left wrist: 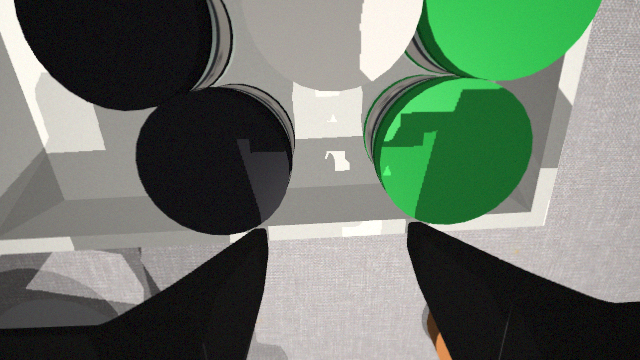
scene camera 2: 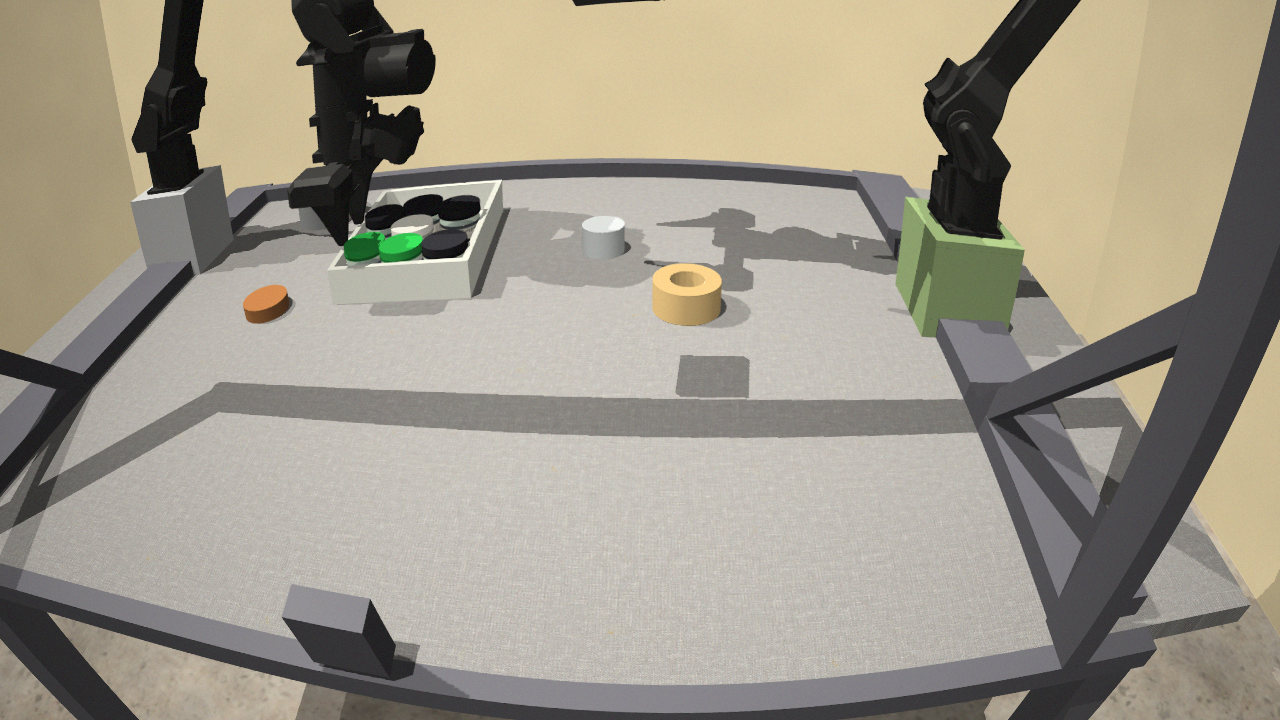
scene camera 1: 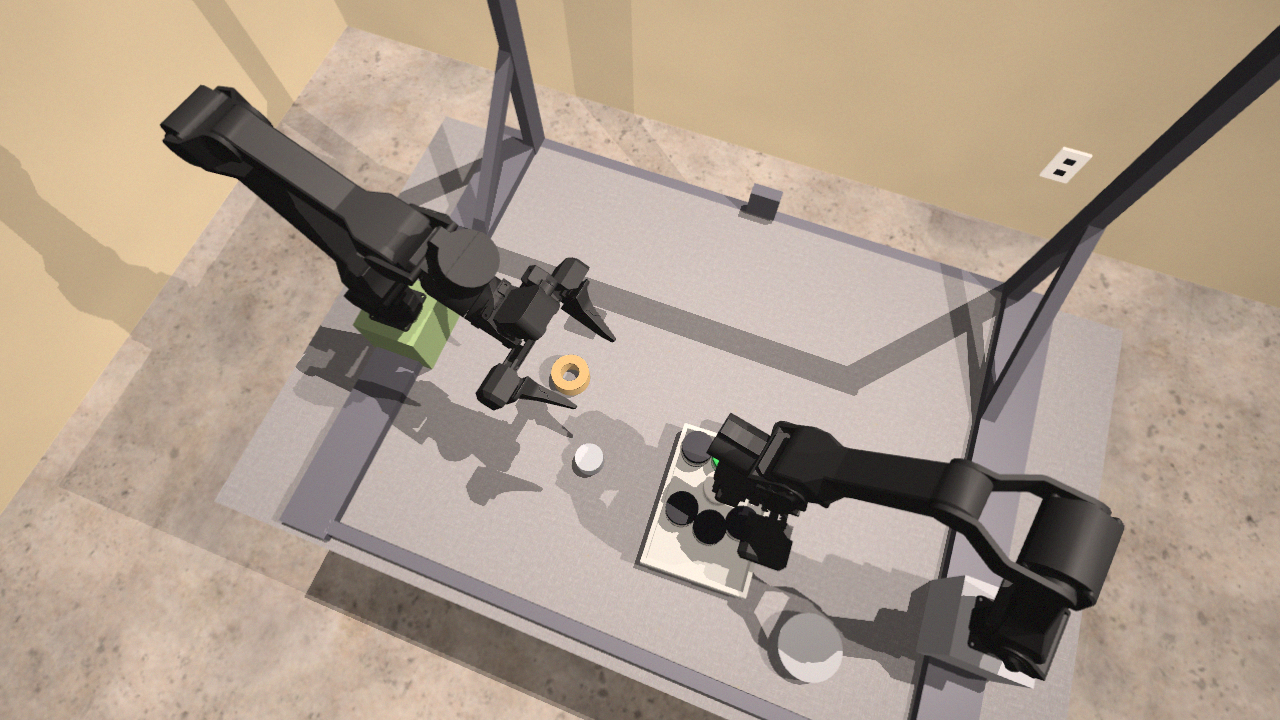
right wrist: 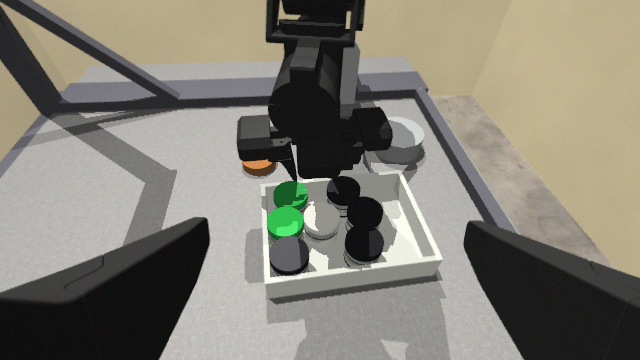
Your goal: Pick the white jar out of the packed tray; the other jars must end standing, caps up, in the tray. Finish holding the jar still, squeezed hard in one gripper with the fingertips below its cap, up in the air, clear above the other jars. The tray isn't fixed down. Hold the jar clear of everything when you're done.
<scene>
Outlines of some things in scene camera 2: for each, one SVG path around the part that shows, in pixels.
My left gripper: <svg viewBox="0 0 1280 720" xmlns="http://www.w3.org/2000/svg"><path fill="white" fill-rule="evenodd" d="M419 108L408 105L397 116L393 113L390 115L379 114L378 103L373 104L373 99L367 100L366 94L361 98L339 105L315 106L315 114L309 118L310 127L317 127L318 150L312 154L313 164L323 162L324 166L306 168L292 182L287 190L289 207L291 209L311 207L337 245L344 246L346 241L348 241L349 214L355 225L362 224L364 221L373 171L383 159L388 160L392 164L401 165L415 153L419 138L424 133L424 122L421 121Z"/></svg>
A white jar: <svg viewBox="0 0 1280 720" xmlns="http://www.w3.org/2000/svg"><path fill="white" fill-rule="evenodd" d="M433 218L424 214L401 218L392 224L391 237L403 233L420 234L424 239L433 233Z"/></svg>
An orange disc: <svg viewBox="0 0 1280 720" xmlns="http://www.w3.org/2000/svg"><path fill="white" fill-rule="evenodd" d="M287 289L282 285L269 285L248 295L243 302L246 320L253 324L261 324L272 321L284 314L289 307Z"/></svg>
A grey cylinder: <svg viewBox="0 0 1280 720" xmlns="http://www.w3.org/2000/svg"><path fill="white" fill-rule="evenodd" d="M585 220L582 223L582 252L585 256L592 259L605 260L619 257L624 253L625 223L622 219L613 216L597 216Z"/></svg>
A tan ring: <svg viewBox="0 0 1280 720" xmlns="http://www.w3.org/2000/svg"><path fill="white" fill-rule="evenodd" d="M655 272L652 283L652 309L658 318L675 325L696 326L711 322L718 317L721 310L722 279L717 272L696 264L674 264L663 267Z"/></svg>
</scene>
